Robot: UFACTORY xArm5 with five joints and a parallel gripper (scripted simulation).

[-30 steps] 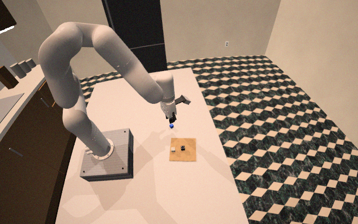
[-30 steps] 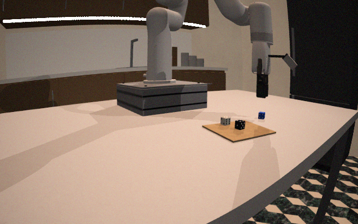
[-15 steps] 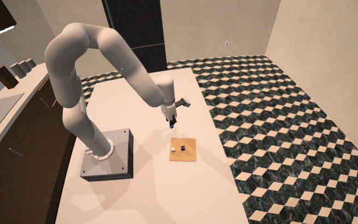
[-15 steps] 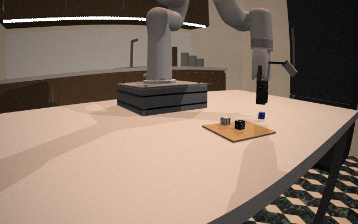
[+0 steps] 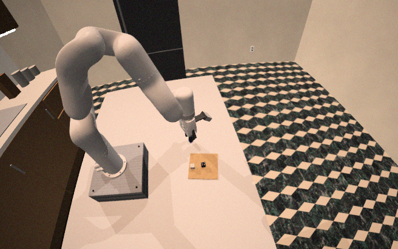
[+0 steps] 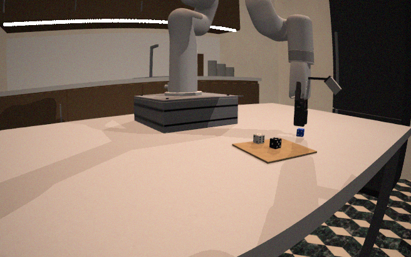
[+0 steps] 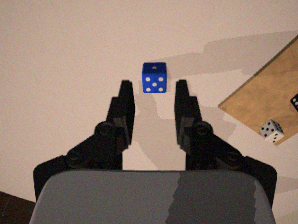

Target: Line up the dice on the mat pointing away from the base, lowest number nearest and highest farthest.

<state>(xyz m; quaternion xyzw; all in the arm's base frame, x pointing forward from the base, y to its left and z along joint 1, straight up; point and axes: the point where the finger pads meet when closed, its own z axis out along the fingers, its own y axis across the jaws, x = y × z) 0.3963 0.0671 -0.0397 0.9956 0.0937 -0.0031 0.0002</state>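
Now: the blue die 4 cm below my hand. Round my hand: black die 17 cm to the right, 4 cm below, 1 cm ahead; tan mat 17 cm to the right, 5 cm below, 1 cm ahead; white die 15 cm to the right, 4 cm below, 4 cm behind.
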